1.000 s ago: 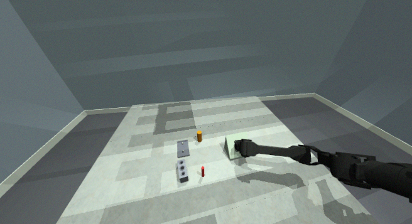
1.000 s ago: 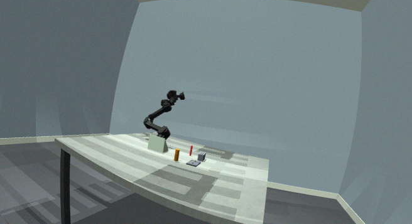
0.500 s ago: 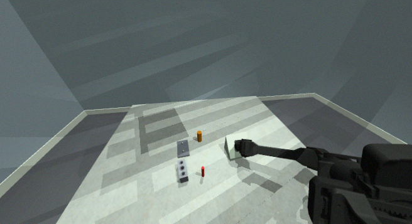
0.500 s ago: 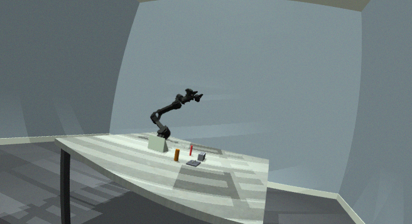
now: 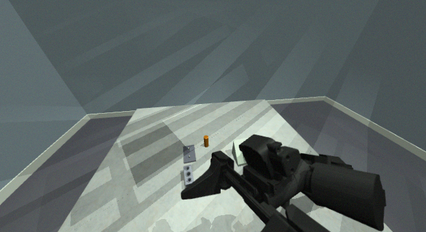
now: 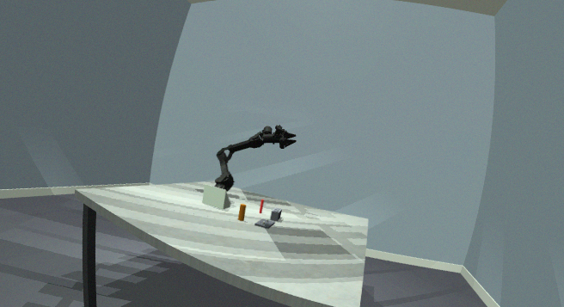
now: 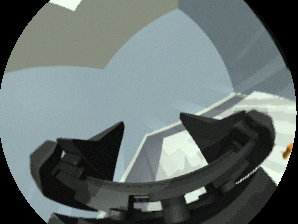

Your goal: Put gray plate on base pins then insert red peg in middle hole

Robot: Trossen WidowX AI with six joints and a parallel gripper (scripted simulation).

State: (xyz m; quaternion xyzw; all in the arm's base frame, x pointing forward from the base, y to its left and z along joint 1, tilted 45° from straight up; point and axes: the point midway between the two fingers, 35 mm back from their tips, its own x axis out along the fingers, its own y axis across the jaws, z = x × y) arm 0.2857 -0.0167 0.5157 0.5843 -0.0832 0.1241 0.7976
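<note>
Now: gripper tip 5 cm short of the gray plate, 29 cm to the left of it and 42 cm above it. Also, from my gripper tip: orange cylinder 6 cm behind, 49 cm to the right, 42 cm below; red peg 5 cm behind, 26 cm to the right, 42 cm below.
</note>
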